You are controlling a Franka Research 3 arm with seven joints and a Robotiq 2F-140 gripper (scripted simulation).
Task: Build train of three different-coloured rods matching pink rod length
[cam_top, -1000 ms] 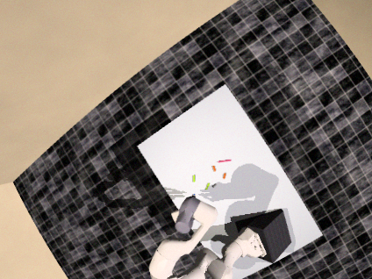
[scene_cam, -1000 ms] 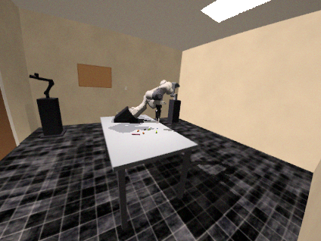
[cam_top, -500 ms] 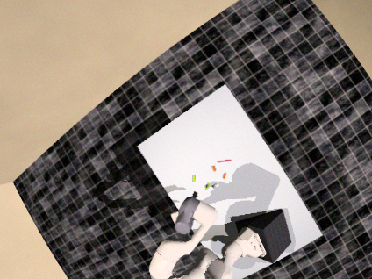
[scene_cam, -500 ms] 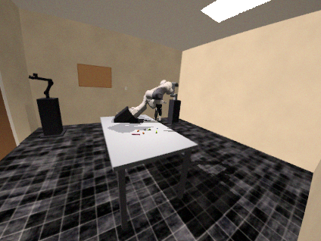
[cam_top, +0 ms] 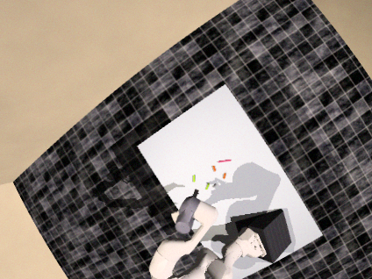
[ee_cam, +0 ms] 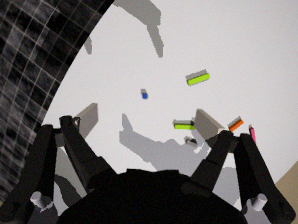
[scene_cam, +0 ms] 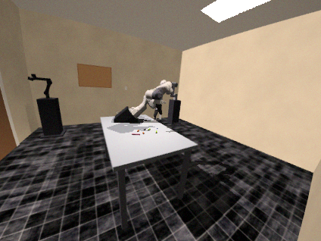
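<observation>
Right now the grey rod is 20 mm behind my hand, 160 mm to the right of it and 120 mm below it. The rest, counted from my hand: blue rod: 120 mm below; then pink rod: 100 mm ahead, 320 mm to the right, 120 mm below.
</observation>
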